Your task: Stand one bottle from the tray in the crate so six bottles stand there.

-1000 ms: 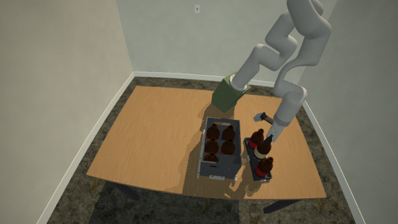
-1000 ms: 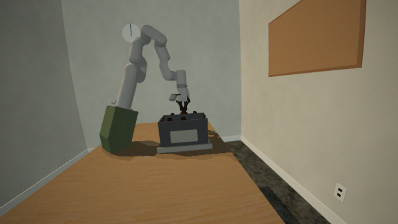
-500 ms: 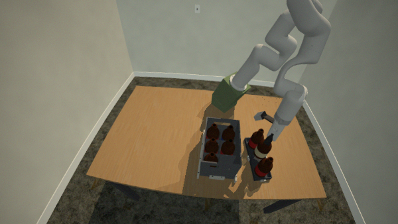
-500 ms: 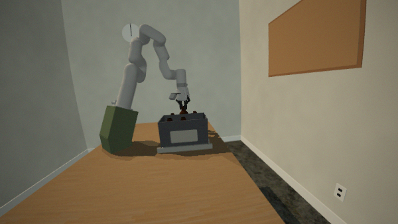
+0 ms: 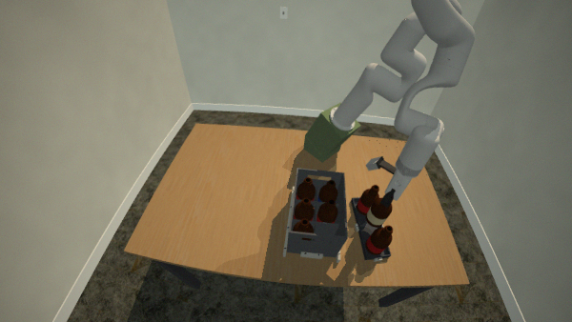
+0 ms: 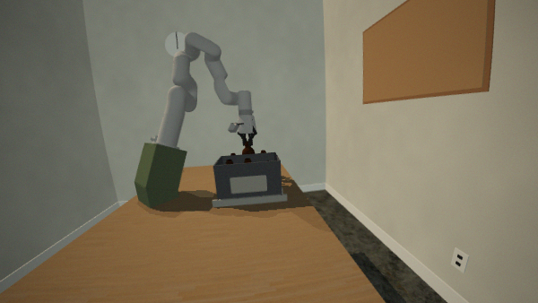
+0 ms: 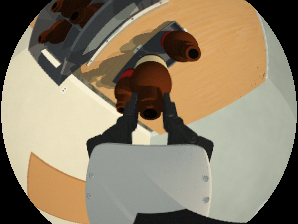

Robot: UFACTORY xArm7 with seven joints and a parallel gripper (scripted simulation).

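Now: hand 70 mm above the bottle. Also, from my hand: grey crate 230 mm to the right, 130 mm below, 30 mm ahead; narrow tray 200 mm below.
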